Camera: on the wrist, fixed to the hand. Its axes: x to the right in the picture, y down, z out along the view.
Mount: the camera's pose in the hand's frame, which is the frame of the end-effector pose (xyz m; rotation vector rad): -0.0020 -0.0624 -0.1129 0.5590 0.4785 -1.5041
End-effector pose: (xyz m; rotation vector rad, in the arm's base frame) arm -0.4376 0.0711 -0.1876 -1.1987 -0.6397 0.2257
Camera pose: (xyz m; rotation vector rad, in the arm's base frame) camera -0.3851 -0.0422 -0.1553 -0.0087 -0.8127 -1.0556
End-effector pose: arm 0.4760 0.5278 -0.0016 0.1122 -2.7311 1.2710
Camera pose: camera 0.4949 0.5741 0.1173 1.3377 -1.1162 1.1371
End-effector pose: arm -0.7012 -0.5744 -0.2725 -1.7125 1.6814 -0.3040
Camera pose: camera -0.7224 -0.6140 -0.1516 -2.1554 0.1109 -1.7374
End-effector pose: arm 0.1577 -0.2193 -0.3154 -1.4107 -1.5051 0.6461
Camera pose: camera 0.2284 -0.2582 -0.2147 0.1850 -1.3699 -0.2332
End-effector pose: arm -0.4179 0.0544 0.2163 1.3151 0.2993 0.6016
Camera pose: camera -0.4643 0.1367 0.1285 1.0529 1.7318 -0.5233
